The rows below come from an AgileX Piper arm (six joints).
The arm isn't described. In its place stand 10 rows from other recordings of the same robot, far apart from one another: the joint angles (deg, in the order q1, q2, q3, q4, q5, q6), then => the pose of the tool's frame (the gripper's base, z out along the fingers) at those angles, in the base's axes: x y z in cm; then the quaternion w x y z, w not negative.
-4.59 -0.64 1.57 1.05 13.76 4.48 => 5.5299, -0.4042, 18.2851, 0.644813, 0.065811, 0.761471, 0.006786
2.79 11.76 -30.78 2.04 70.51 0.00 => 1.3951, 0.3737, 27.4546, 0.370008, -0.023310, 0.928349, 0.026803
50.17 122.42 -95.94 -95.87 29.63 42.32 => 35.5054, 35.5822, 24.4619, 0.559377, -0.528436, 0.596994, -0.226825
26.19 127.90 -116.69 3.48 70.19 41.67 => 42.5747, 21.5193, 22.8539, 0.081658, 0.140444, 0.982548, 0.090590
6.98 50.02 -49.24 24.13 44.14 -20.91 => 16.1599, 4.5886, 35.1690, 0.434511, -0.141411, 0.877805, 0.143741
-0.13 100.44 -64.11 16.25 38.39 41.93 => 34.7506, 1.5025, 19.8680, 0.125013, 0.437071, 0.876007, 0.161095
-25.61 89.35 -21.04 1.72 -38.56 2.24 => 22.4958, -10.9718, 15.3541, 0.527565, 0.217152, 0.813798, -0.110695
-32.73 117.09 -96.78 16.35 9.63 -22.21 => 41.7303, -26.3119, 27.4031, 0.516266, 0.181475, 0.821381, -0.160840
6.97 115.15 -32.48 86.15 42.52 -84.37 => 23.1043, 9.0066, 5.5536, 0.048189, -0.080870, 0.926461, 0.364429
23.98 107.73 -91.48 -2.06 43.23 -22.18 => 39.0027, 17.1036, 27.8826, 0.305161, -0.381297, 0.872565, -0.010928
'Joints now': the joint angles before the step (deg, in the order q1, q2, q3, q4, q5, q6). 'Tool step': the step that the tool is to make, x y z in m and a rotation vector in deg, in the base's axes. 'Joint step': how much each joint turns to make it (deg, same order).
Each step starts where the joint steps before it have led.
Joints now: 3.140 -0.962 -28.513 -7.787 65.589 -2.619
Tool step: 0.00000 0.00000 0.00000 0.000 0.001 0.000
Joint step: 0.000 0.000 0.000 0.000 0.001 0.000
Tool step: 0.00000 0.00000 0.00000 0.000 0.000 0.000
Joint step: 0.000 0.000 0.000 0.000 0.000 0.000
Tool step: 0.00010 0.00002 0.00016 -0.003 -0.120 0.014
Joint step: -0.002 0.000 0.001 0.002 -0.122 -0.002
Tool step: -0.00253 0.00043 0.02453 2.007 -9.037 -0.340
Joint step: 0.004 0.319 -3.442 -0.004 -5.797 2.217
